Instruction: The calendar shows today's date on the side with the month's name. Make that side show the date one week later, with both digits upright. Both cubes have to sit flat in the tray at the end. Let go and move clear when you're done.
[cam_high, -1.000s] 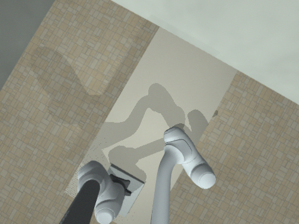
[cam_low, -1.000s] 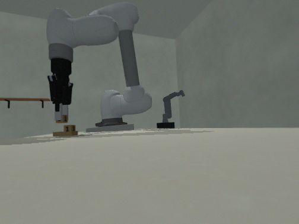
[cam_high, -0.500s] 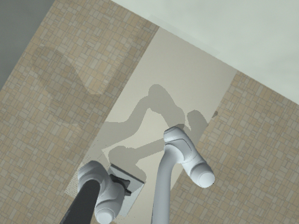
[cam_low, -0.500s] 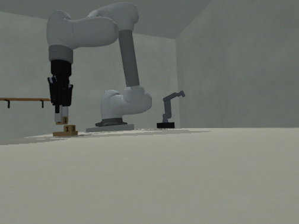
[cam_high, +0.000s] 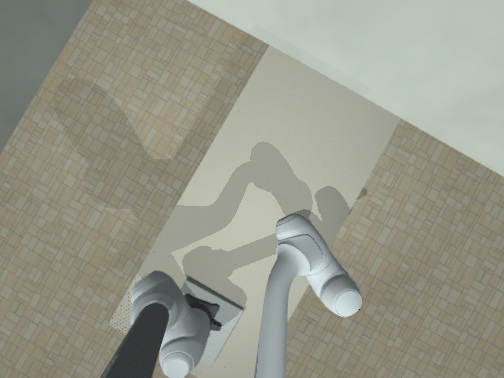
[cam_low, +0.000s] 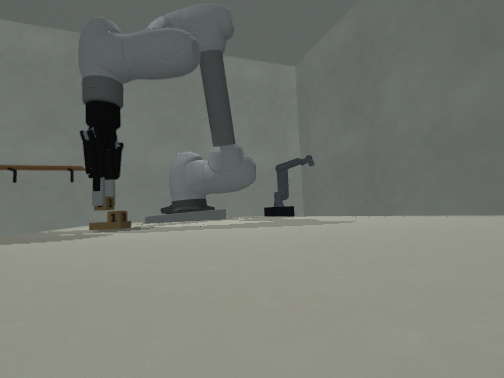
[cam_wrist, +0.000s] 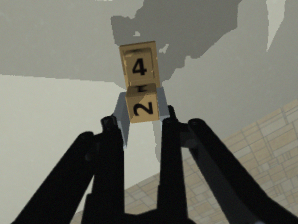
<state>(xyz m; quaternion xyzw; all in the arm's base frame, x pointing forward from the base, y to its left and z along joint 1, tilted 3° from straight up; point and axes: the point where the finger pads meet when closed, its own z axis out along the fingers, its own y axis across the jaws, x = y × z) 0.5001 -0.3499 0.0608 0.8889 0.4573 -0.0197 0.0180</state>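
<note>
Now: hand 30 mm above the wooden cube. Also, from my hand: tray (10 mm ahead, 10 mm to the left, 80 mm below).
</note>
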